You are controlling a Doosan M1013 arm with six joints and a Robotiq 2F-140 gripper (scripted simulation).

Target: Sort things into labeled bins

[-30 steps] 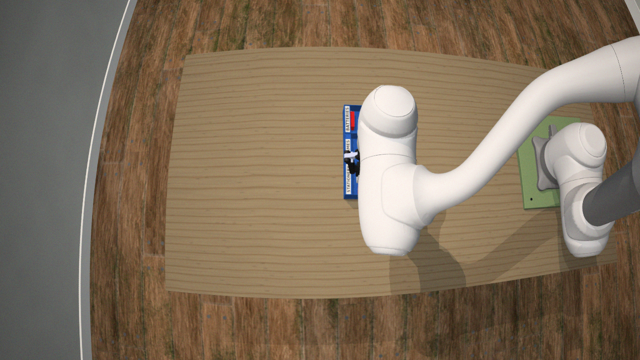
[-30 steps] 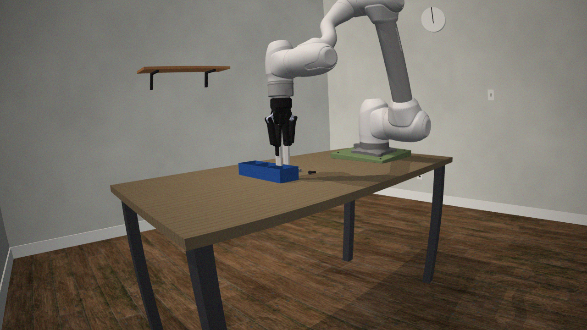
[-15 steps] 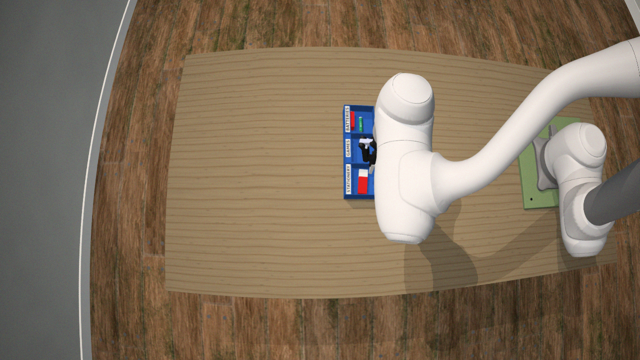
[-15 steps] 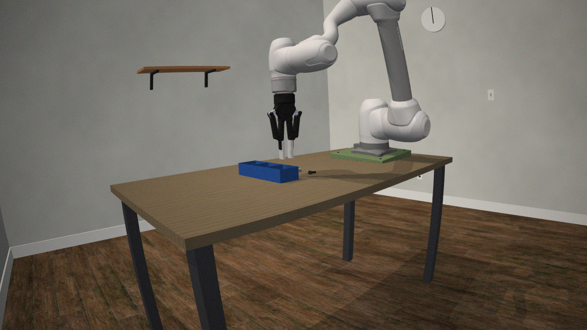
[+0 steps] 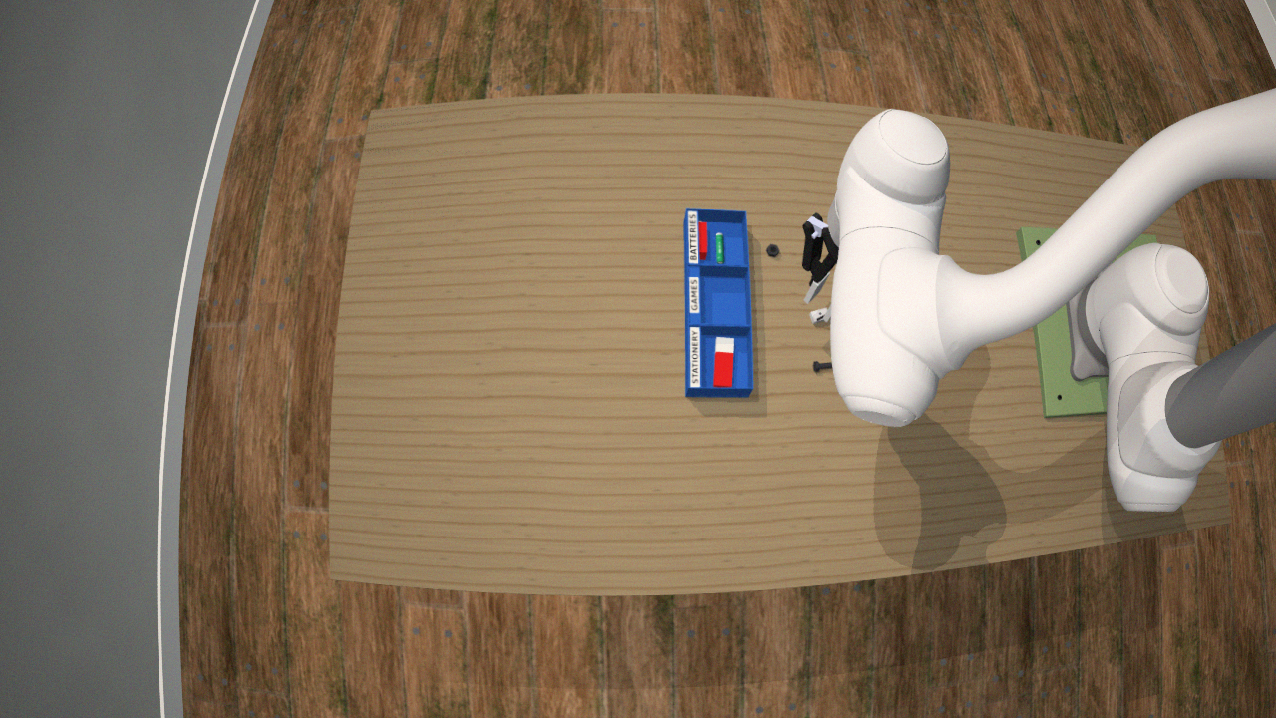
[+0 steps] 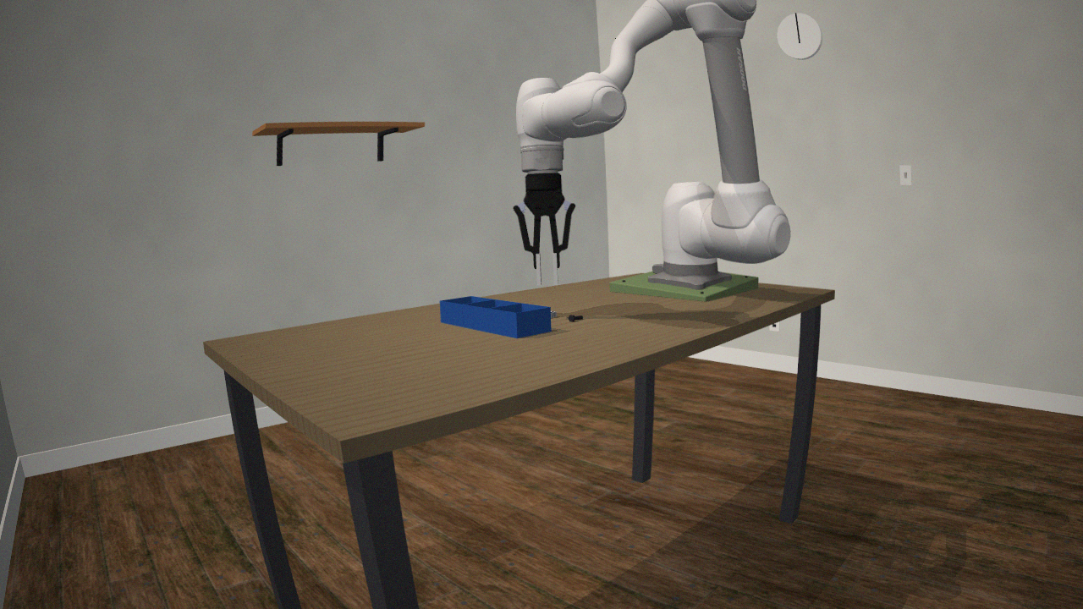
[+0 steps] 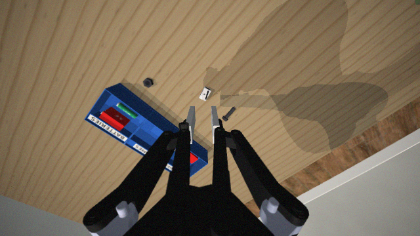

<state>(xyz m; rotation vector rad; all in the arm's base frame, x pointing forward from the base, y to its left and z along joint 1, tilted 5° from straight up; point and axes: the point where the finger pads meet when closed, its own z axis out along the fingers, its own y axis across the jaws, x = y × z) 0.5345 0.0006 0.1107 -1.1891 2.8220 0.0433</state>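
The white tile lies 100 mm below my hand, 20 mm behind it and 10 mm to the right of it. Round my hand: white eraser (130 mm ahead, 90 mm below, 60 mm to the left); then black bolt (100 mm below, 60 mm to the left, 10 mm behind); then black nut (100 mm to the right, 100 mm below, 50 mm ahead).
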